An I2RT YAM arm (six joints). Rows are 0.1 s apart.
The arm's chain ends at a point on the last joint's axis. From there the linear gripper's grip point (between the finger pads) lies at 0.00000 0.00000 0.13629 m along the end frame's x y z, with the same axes.
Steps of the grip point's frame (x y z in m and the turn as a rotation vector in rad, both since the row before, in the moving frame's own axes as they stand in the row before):
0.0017, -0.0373, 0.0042, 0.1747, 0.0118, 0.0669
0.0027, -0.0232, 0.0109, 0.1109, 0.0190, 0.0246
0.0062, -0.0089, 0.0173, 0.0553, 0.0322, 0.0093
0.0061, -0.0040, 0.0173, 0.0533, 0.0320, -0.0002
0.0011, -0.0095, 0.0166, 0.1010, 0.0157, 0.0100
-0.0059, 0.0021, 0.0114, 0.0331, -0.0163, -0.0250
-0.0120, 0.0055, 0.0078, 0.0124, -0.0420, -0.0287
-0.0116, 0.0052, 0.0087, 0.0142, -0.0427, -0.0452
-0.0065, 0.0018, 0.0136, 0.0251, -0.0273, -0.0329
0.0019, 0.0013, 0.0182, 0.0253, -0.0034, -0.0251
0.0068, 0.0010, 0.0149, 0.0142, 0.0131, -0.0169
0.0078, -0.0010, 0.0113, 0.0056, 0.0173, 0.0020
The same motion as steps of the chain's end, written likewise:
-0.0007, -0.0137, 0.0063, 0.1747, 0.0118, 0.0669
-0.0001, -0.0082, 0.0118, 0.1109, 0.0190, 0.0246
0.0018, -0.0014, 0.0176, 0.0553, 0.0322, 0.0093
0.0017, 0.0033, 0.0176, 0.0533, 0.0320, -0.0002
-0.0011, 0.0042, 0.0173, 0.1010, 0.0157, 0.0100
-0.0036, 0.0066, 0.0115, 0.0331, -0.0163, -0.0250
-0.0063, 0.0071, 0.0079, 0.0124, -0.0420, -0.0287
-0.0057, 0.0070, 0.0088, 0.0142, -0.0427, -0.0452
-0.0027, 0.0052, 0.0137, 0.0251, -0.0273, -0.0329
0.0024, 0.0047, 0.0182, 0.0253, -0.0034, -0.0251
0.0050, 0.0030, 0.0149, 0.0142, 0.0131, -0.0169
0.0054, -0.0002, 0.0113, 0.0056, 0.0173, 0.0020

